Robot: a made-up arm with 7 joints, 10 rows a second.
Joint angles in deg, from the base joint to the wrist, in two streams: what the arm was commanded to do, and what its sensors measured. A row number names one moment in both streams.
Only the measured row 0 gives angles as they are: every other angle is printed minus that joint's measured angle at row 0.
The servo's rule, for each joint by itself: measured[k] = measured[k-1] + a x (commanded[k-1-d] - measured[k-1]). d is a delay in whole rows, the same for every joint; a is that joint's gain. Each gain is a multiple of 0.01, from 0.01 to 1. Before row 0 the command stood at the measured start. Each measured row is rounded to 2 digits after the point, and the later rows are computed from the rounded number. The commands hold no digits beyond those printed.
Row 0, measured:
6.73, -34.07, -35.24, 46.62, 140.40, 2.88, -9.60
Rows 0 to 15, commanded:
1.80, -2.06, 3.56, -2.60, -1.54, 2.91, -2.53
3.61, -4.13, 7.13, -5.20, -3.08, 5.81, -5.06
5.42, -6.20, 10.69, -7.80, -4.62, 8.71, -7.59
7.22, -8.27, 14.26, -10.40, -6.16, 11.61, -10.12
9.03, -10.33, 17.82, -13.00, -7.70, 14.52, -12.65
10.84, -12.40, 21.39, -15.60, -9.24, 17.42, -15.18
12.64, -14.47, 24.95, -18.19, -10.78, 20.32, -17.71
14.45, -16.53, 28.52, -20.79, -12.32, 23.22, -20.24
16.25, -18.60, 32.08, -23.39, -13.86, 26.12, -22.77
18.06, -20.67, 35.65, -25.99, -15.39, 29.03, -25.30
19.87, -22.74, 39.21, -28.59, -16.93, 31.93, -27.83
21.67, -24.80, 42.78, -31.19, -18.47, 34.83, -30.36
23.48, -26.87, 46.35, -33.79, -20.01, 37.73, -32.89
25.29, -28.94, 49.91, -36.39, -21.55, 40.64, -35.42
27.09, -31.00, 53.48, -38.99, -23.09, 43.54, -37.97
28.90, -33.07, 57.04, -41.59, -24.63, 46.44, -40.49
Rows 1 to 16, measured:
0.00, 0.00, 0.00, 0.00, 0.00, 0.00, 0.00
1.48, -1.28, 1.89, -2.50, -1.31, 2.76, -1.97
3.23, -3.05, 4.67, -5.09, -2.81, 5.66, -4.38
5.03, -5.00, 7.86, -7.69, -4.35, 8.56, -6.88
6.83, -7.03, 11.25, -10.29, -5.89, 11.46, -9.41
8.63, -9.08, 14.73, -12.89, -7.43, 14.37, -11.94
10.44, -11.14, 18.26, -15.49, -8.97, 17.27, -14.47
12.24, -13.20, 21.81, -18.08, -10.51, 20.17, -17.00
14.05, -15.26, 25.37, -20.68, -12.05, 23.07, -19.53
15.85, -17.33, 28.93, -23.28, -13.59, 25.97, -22.06
17.66, -19.40, 32.49, -25.88, -15.12, 28.88, -24.59
19.47, -21.47, 36.05, -28.48, -16.66, 31.78, -27.12
21.27, -23.53, 39.62, -31.08, -18.20, 34.68, -29.65
23.08, -25.60, 43.19, -33.68, -19.74, 37.58, -32.18
24.89, -27.67, 46.75, -36.28, -21.28, 40.49, -34.71
26.69, -29.73, 50.32, -38.88, -22.82, 43.39, -37.25
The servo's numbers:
d 1
a 0.82 0.62 0.53 0.96 0.85 0.95 0.78

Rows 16 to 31, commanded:
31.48, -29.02, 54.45, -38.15, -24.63, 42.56, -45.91
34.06, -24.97, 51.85, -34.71, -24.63, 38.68, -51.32
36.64, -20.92, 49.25, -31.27, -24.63, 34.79, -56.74
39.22, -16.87, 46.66, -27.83, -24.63, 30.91, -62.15
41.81, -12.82, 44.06, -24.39, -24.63, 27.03, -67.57
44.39, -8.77, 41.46, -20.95, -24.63, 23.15, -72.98
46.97, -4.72, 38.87, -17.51, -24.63, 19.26, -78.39
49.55, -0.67, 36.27, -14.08, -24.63, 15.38, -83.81
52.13, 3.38, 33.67, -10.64, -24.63, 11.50, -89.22
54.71, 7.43, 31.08, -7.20, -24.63, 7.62, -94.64
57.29, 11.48, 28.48, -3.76, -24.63, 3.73, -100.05
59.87, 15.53, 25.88, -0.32, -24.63, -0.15, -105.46
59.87, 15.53, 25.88, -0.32, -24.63, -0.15, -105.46
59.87, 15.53, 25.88, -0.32, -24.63, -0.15, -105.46
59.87, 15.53, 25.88, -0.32, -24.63, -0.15, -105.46
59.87, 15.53, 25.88, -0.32, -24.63, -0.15, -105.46
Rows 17 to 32, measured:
28.50, -31.80, 53.88, -41.48, -24.36, 46.29, -39.78
30.94, -30.08, 54.18, -38.28, -24.59, 42.75, -44.56
33.50, -26.91, 52.95, -34.85, -24.62, 38.88, -49.83
36.07, -23.20, 50.99, -31.41, -24.63, 34.99, -55.22
38.65, -19.28, 48.70, -27.97, -24.63, 31.11, -60.63
41.24, -15.27, 46.24, -24.53, -24.63, 27.23, -66.04
43.82, -11.24, 43.71, -21.09, -24.63, 23.35, -71.45
46.40, -7.20, 41.14, -17.65, -24.63, 19.46, -76.86
48.98, -3.15, 38.56, -14.22, -24.63, 15.58, -82.28
51.56, 0.90, 35.97, -10.78, -24.63, 11.70, -87.69
54.14, 4.95, 33.38, -7.34, -24.63, 7.82, -93.11
56.72, 9.00, 30.78, -3.90, -24.63, 3.93, -98.52
59.30, 13.05, 28.18, -0.46, -24.63, 0.05, -103.93
59.77, 14.59, 26.96, -0.33, -24.63, -0.14, -105.12
59.85, 15.17, 26.39, -0.32, -24.63, -0.15, -105.39
59.87, 15.39, 26.12, -0.32, -24.63, -0.15, -105.44

